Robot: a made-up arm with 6 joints.
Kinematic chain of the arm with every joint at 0, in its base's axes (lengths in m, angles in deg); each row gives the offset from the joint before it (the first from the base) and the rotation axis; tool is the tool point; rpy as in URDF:
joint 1: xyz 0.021 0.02 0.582 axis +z
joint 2: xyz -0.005 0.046 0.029 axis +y
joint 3: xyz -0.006 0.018 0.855 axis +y
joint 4: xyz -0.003 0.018 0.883 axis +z
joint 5: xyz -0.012 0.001 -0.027 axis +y
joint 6: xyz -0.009 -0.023 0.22 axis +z
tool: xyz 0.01 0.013 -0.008 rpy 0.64 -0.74 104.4
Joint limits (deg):
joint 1: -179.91..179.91
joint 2: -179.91..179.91
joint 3: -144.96..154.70
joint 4: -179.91..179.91
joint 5: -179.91..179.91
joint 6: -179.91..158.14
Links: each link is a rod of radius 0.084 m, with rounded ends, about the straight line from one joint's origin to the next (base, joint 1, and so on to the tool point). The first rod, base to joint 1, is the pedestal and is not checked.
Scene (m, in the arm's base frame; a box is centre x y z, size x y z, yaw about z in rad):
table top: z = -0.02
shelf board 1: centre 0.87 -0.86 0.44 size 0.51 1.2 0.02 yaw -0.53
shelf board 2: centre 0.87 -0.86 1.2 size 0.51 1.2 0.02 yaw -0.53
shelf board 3: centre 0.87 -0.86 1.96 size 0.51 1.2 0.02 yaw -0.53
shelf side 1: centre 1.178 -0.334 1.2 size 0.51 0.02 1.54 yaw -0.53
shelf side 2: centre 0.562 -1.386 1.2 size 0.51 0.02 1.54 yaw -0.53
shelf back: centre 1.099 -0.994 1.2 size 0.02 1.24 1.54 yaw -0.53
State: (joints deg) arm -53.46 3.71 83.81 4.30 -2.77 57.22
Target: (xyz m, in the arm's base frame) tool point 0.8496 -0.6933 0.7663
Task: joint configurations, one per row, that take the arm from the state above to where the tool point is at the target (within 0.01 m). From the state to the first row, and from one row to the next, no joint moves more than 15 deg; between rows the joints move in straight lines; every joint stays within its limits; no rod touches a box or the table.
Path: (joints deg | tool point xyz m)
1: -58.62 -7.37 93.38 4.59 -1.21 57.13 | 0.5739 -0.7463 1.5657
2: -63.79 -18.45 102.95 4.89 0.36 57.05 | 0.4310 -0.6467 1.5499
3: -59.82 -13.89 113.76 4.75 2.95 56.84 | 0.5073 -0.6685 1.2740
4: -55.86 -9.32 124.56 4.61 5.55 56.64 | 0.5436 -0.6170 1.0056
5: -51.90 -4.75 135.37 4.47 8.15 56.43 | 0.5298 -0.5060 0.7663
6: -48.26 6.53 123.37 4.43 5.47 56.61 | 0.6838 -0.6101 0.7824
7: -44.62 17.81 111.36 4.40 2.80 56.78 | 0.8496 -0.6933 0.7663

